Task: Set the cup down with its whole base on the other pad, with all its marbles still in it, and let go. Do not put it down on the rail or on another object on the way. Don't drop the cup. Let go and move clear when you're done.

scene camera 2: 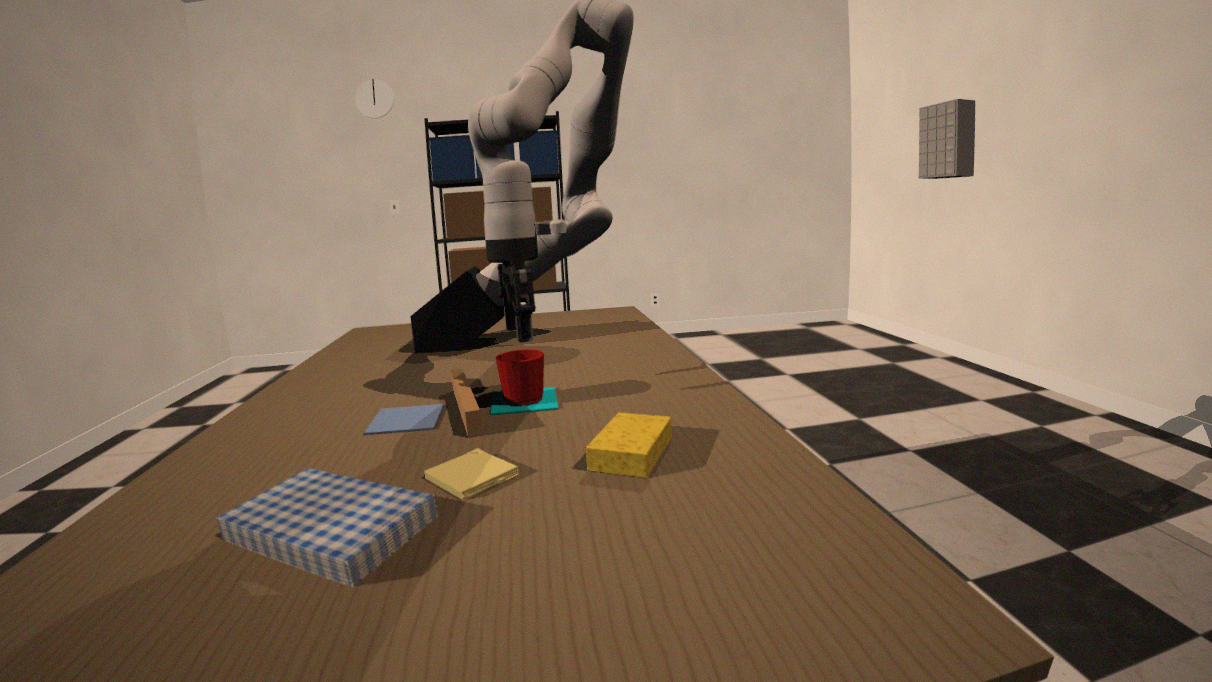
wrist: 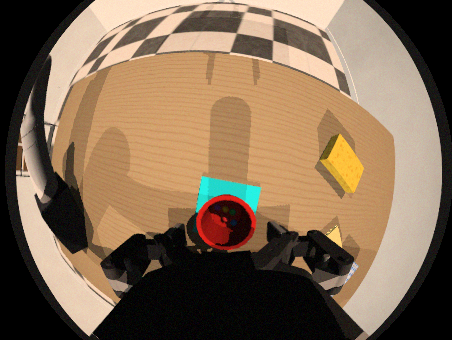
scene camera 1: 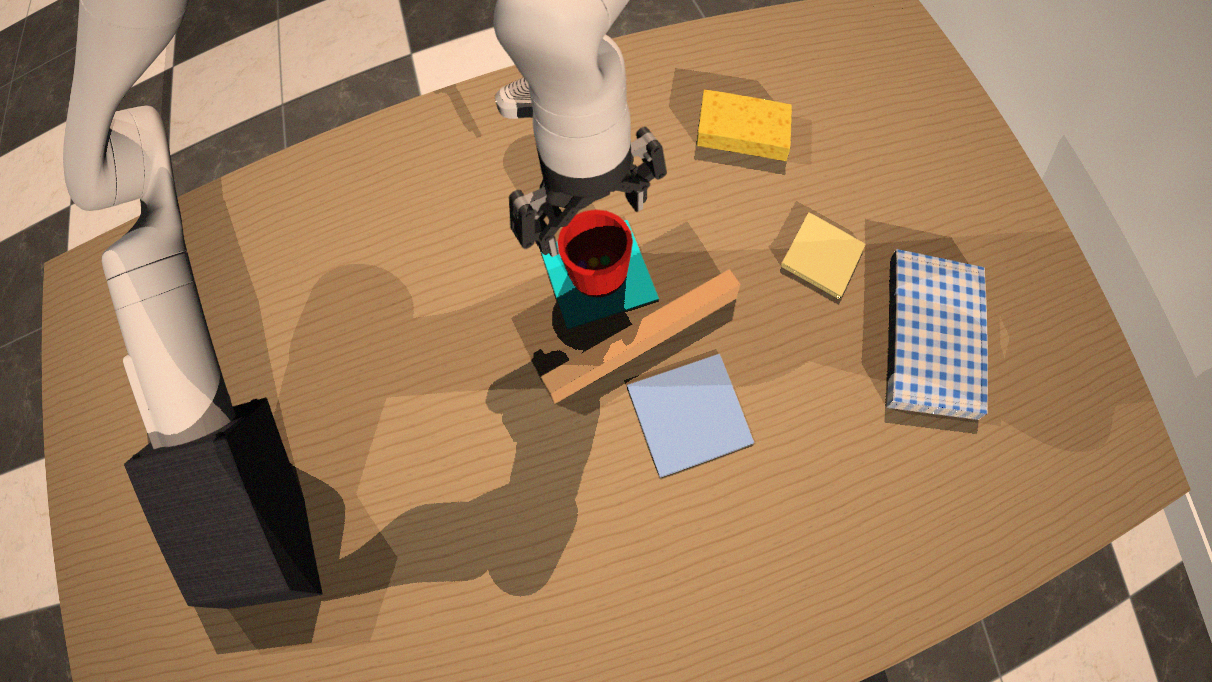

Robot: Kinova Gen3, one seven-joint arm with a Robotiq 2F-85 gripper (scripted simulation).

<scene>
The pictures show: my gripper and a red cup.
My gripper also shows in scene camera 2 and in the wrist view.
</scene>
